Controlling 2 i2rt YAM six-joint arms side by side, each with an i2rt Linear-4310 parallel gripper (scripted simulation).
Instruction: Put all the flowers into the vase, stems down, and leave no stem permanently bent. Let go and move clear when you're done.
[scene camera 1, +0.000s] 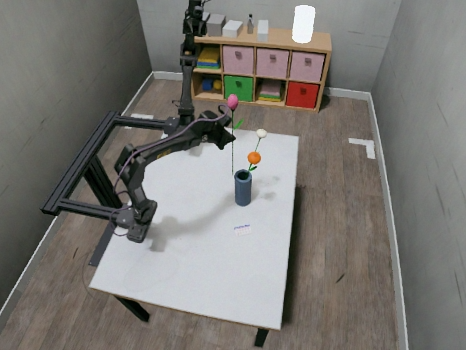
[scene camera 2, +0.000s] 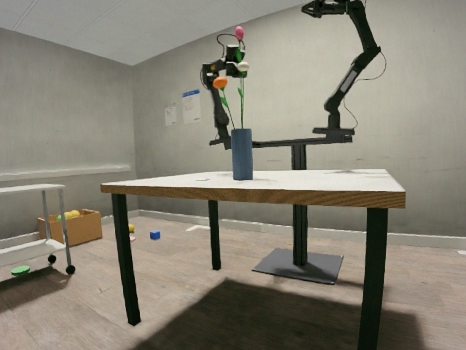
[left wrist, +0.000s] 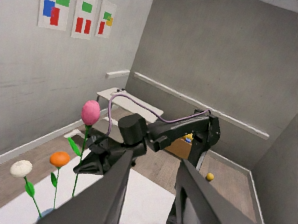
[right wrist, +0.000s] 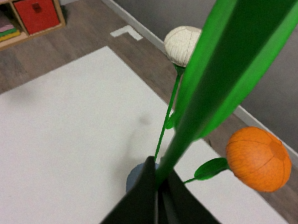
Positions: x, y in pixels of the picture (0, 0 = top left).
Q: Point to my right gripper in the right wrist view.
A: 155, 164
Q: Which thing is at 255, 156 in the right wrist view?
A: An orange flower.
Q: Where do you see my right gripper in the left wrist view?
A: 73, 171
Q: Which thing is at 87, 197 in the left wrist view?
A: My left gripper.
